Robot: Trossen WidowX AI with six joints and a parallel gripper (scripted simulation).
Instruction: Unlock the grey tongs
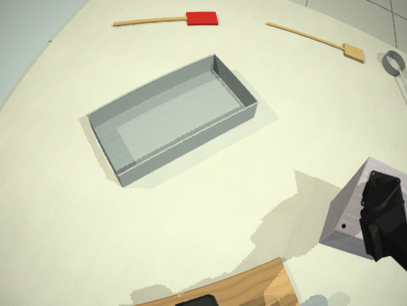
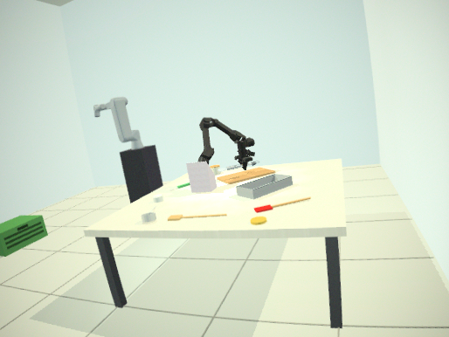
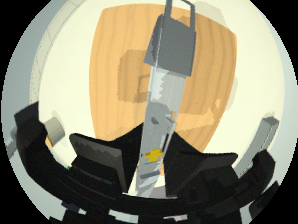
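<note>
Right now the yellow lock piece is 4 cm above my gripper tip and 1 cm to the right of it. The rest, counted from my gripper tip: red spatula: 73 cm to the right, 32 cm ahead, 4 cm below; then wooden board: 4 cm below; then grey roasting tin: 41 cm to the right, 21 cm ahead, 2 cm below.
</note>
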